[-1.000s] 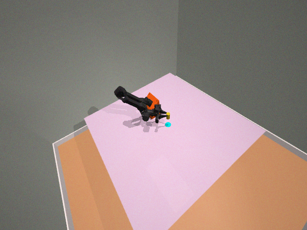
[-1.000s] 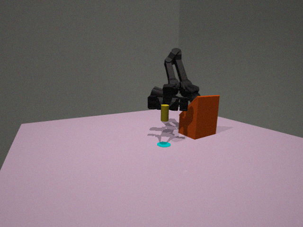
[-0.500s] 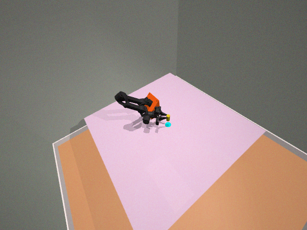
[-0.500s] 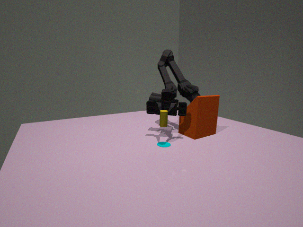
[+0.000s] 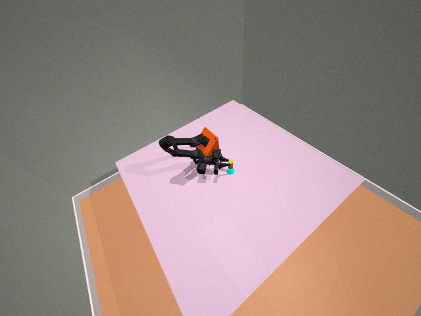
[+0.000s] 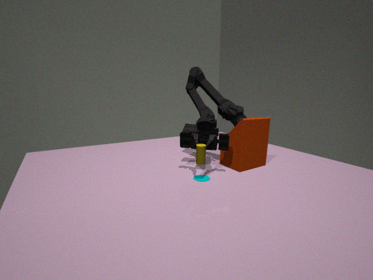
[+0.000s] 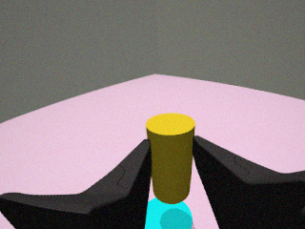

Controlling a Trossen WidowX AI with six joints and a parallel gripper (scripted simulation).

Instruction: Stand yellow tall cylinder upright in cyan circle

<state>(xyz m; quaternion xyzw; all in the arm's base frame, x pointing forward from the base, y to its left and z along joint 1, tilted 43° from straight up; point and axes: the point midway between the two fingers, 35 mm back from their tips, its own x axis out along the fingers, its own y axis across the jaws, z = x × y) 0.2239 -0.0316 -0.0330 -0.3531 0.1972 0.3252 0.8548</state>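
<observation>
The cyan circle is 11 cm below my gripper tip. Round my gripper tip: yellow tall cylinder (2 cm below).
</observation>
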